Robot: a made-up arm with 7 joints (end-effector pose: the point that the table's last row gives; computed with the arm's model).
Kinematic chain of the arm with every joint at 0, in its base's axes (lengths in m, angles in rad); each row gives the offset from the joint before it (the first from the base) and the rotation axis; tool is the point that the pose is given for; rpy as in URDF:
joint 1: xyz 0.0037 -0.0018 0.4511 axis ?
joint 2: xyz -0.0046 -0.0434 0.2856 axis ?
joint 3: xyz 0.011 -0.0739 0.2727 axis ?
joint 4: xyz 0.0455 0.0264 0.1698 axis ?
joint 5: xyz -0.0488 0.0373 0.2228 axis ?
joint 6: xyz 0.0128 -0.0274 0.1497 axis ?
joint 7: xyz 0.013 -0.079 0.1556 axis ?
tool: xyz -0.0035 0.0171 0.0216 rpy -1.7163 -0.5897 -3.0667
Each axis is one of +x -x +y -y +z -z.
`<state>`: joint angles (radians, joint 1 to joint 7).
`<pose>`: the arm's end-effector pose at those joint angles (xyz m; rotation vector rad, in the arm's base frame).
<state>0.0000 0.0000 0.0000 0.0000 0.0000 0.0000 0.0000</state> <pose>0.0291 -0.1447 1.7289 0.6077 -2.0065 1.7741</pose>
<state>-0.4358 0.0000 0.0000 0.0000 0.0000 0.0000 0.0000</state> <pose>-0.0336 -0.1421 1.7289 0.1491 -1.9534 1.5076</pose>
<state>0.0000 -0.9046 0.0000 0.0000 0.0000 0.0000 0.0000</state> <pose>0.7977 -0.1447 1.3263 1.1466 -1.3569 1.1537</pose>
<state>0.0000 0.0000 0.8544 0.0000 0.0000 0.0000 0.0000</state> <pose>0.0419 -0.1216 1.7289 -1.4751 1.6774 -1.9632</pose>
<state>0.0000 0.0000 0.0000 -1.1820 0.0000 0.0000 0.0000</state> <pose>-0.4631 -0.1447 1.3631 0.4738 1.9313 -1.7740</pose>
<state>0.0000 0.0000 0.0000 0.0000 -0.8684 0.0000 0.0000</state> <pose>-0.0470 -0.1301 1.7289 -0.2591 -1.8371 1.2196</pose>
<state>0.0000 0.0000 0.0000 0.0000 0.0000 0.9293 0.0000</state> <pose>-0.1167 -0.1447 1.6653 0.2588 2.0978 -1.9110</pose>
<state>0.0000 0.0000 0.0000 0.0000 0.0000 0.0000 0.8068</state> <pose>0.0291 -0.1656 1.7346 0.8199 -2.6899 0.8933</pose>
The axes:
joint 1: +z
joint 2: -y
joint 3: +z
joint 4: +y
joint 5: +z
joint 6: -y
joint 7: +x

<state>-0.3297 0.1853 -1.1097 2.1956 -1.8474 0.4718 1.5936</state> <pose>0.1466 -0.6394 1.0656 -0.8737 -0.8280 -0.0221</pose>
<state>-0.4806 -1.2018 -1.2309 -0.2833 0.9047 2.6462 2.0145</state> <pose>0.4724 -0.3970 1.0378 -0.9314 1.5717 -0.5674</pose>
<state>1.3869 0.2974 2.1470 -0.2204 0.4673 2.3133 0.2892</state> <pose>0.1700 -0.0937 1.4177 -1.4758 0.1966 2.4102</pose>
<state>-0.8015 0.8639 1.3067 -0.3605 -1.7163 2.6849 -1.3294</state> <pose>-0.5716 0.2594 1.0259 2.9071 -0.5612 0.6312</pose>
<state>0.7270 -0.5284 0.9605 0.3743 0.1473 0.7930 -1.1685</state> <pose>0.4448 0.3310 1.4976 -1.0416 0.6541 -1.7784</pose>
